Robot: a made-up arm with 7 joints.
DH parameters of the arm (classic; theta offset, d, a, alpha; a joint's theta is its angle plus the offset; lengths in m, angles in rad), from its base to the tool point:
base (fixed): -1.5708 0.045 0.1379 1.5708
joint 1: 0 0.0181 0.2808 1.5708
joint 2: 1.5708 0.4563 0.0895 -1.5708
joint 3: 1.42 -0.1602 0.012 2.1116
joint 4: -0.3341 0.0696 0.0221 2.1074
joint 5: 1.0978 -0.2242 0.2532 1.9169
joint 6: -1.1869 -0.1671 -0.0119 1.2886
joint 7: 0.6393 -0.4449 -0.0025 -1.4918
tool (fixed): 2.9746 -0.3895 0 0
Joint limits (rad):
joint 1: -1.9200..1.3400
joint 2: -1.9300..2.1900
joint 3: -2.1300..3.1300
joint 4: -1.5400..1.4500
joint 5: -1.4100..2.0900
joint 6: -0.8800..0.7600
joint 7: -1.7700..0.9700
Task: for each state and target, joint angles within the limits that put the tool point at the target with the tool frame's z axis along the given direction. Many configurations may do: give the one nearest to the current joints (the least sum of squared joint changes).
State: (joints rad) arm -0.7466 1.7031 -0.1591 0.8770 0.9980 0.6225 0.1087
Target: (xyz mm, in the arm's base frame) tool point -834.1 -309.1 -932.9 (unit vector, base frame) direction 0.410 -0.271 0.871
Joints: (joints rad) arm -0.1460 1.3216 0.3942 0.6804 0.9119 0.7548 0.1009
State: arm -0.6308 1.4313 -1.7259 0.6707 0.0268 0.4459 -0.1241
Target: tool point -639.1 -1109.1 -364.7 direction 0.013 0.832 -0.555
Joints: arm -0.0481 0.8568 -2.1300 0.7175 0.3739 0.6198 -0.3140
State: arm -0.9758 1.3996 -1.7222 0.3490 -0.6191 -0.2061 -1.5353
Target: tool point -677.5 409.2 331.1 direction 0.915 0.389 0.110
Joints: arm -1.2217 1.6413 -1.2846 0.3972 -1.0966 -0.0826 -1.2265
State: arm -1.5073 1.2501 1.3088 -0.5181 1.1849 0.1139 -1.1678
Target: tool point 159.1 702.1 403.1 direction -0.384 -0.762 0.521
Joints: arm -1.9200 1.6602 0.6436 -0.7300 1.2429 0.3529 -1.3857
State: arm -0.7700 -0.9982 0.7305 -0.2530 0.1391 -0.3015 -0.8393
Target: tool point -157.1 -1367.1 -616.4 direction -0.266 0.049 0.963
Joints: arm 0.0496 -0.3834 0.7445 -0.0601 0.2535 -0.2027 -1.4724
